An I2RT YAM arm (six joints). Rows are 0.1 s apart.
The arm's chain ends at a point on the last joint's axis. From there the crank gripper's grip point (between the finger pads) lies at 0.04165 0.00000 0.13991 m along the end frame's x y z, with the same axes.
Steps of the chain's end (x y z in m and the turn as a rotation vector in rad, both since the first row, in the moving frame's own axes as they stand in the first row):
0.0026 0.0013 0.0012 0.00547 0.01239 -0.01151
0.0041 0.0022 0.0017 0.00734 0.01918 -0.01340
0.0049 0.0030 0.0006 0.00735 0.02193 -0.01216
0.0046 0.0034 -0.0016 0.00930 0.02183 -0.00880
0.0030 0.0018 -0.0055 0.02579 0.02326 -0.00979
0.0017 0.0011 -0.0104 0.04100 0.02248 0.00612
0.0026 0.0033 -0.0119 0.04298 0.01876 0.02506
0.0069 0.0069 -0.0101 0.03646 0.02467 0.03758
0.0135 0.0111 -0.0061 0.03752 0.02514 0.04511
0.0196 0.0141 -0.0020 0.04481 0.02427 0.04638
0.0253 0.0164 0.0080 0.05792 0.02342 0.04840
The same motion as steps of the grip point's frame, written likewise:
0.0043 0.0000 0.0007 0.00547 0.01239 -0.01151
0.0068 0.0006 0.0009 0.00734 0.01918 -0.01340
0.0079 0.0015 -0.0004 0.00735 0.02193 -0.01216
0.0076 0.0017 -0.0026 0.00930 0.02183 -0.00880
0.0062 -0.0022 -0.0066 0.02579 0.02326 -0.00979
0.0049 -0.0044 -0.0115 0.04100 0.02248 0.00612
0.0053 -0.0016 -0.0128 0.04298 0.01876 0.02506
0.0104 0.0034 -0.0112 0.03646 0.02467 0.03758
0.0171 0.0078 -0.0073 0.03752 0.02514 0.04511
0.0231 0.0099 -0.0031 0.04481 0.02427 0.04638
0.0287 0.0104 0.0068 0.05792 0.02342 0.04840

